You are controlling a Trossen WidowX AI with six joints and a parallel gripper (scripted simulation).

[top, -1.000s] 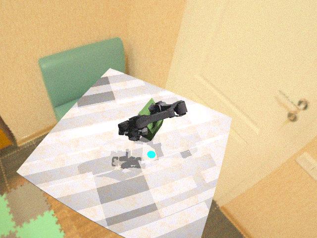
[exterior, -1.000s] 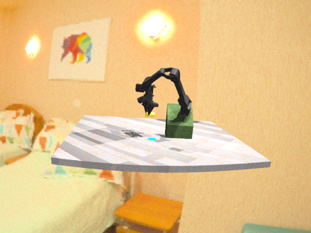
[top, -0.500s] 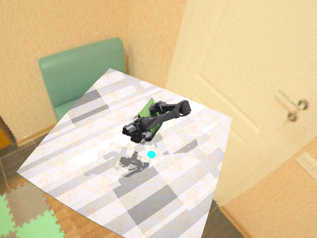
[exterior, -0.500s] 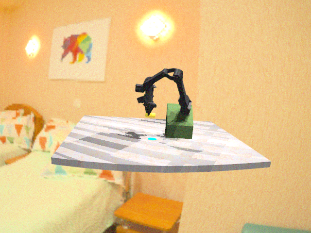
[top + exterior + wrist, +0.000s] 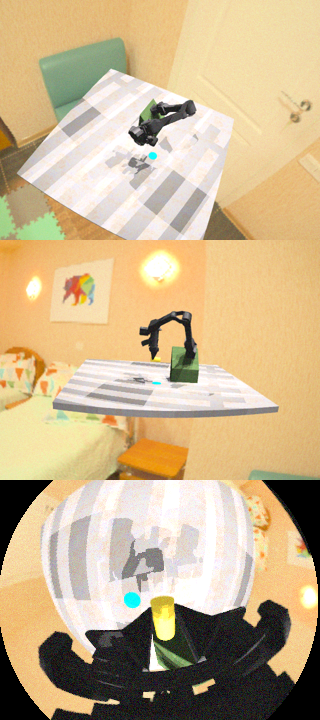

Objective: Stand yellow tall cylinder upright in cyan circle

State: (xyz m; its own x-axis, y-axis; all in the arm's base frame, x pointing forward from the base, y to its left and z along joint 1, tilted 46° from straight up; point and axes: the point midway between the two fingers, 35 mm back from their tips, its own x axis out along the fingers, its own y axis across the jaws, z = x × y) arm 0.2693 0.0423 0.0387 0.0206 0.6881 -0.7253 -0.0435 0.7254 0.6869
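The yellow cylinder is 20 mm behind my gripper tip. The rest, counted from my gripper tip: cyan circle (140 mm below, 90 mm to the left, 40 mm behind).
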